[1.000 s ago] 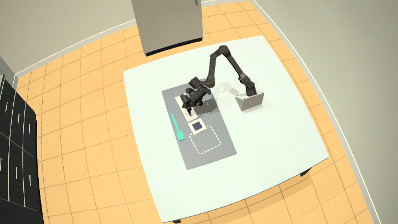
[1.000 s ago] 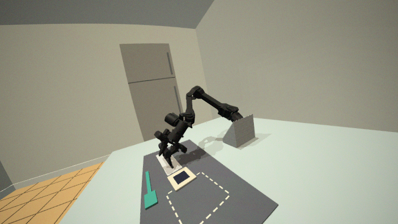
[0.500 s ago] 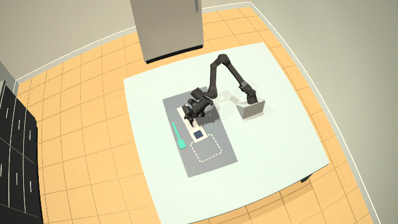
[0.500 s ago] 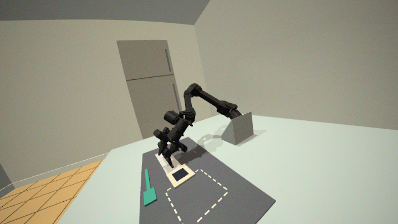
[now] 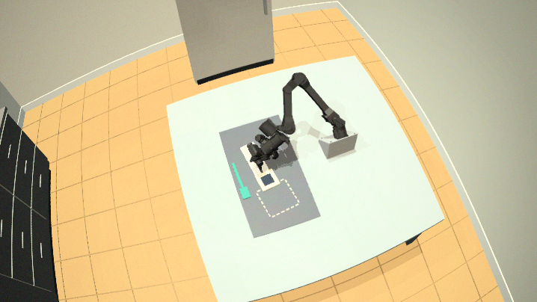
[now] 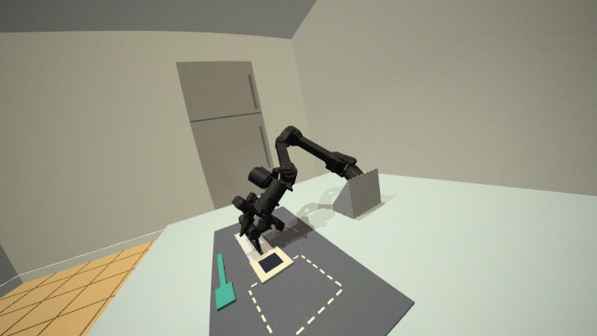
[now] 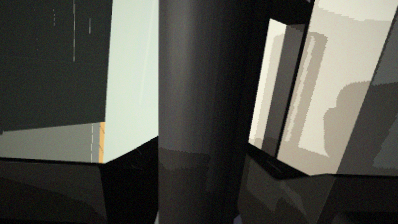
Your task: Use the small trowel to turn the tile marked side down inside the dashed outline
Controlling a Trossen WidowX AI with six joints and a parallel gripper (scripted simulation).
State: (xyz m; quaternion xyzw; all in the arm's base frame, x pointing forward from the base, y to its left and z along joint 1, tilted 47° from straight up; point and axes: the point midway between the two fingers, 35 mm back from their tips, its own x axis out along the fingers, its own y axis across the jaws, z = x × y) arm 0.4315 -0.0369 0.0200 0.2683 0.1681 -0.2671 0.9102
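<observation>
My gripper tip is 8 cm above the grey mat, 6 cm past it and 5 cm to the right of it. The rest, counted from my gripper tip: square tile (9 cm to the left, 5 cm below, 5 cm behind); then green trowel (8 cm to the left, 8 cm ahead, 5 cm below).
</observation>
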